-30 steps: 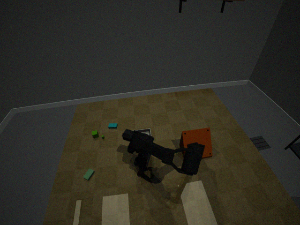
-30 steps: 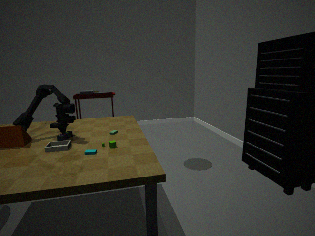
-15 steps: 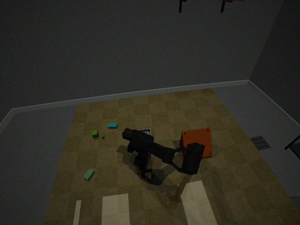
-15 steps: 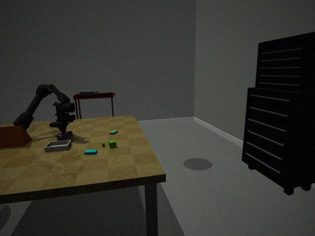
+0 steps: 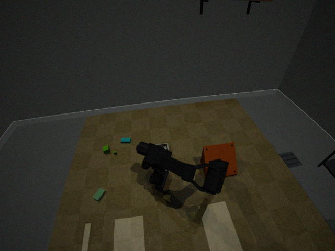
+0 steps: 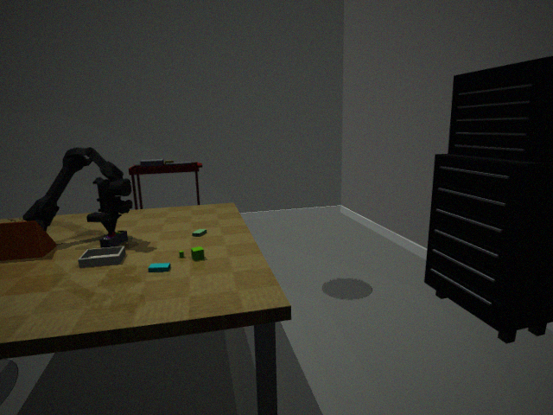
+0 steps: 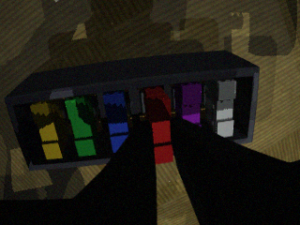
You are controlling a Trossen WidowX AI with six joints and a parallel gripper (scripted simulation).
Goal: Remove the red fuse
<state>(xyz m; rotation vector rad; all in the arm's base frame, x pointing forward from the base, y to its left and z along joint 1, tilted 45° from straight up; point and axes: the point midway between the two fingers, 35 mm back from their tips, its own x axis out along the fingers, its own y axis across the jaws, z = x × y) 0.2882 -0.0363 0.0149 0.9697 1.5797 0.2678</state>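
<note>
My gripper tip is now 17 cm to the left of the tray and 5 cm above it. From my gripper tip the other things lie so: red fuse 1 cm below.
</note>
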